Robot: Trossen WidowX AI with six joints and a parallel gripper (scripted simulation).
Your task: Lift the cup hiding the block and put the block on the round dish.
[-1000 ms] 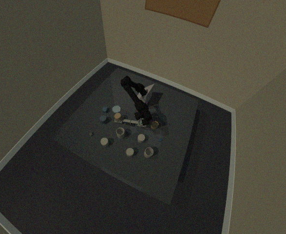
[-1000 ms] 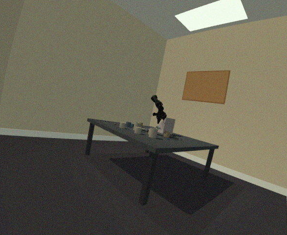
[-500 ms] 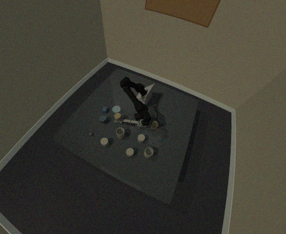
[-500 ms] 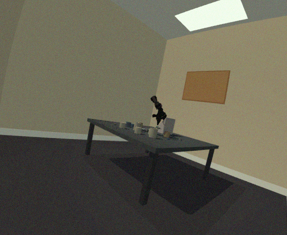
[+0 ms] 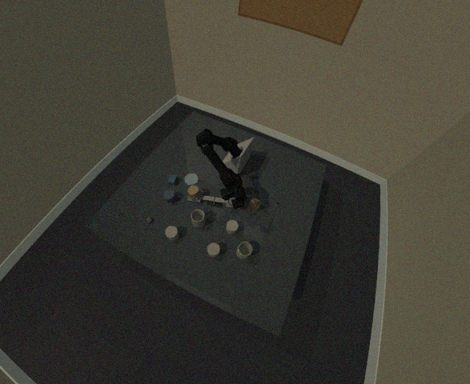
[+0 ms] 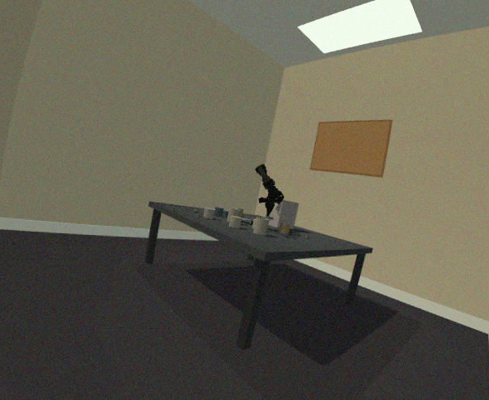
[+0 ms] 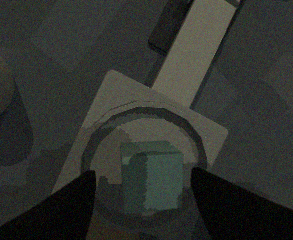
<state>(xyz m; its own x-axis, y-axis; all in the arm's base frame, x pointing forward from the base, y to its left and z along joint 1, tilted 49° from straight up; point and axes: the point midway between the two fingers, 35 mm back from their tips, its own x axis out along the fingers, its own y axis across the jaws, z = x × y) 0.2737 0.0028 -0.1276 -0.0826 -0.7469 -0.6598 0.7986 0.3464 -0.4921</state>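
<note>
The pale blue round dish lies 7 cm behind my gripper tip, 35 cm to the right of it and 9 cm below it. Also, from my gripper tip: brown block (32 cm ahead, 43 cm to the right, 8 cm below); tan cup (6 cm behind, 15 cm to the left, 5 cm below); pale beam (2 cm ahead, 12 cm to the right, 5 cm below).
</note>
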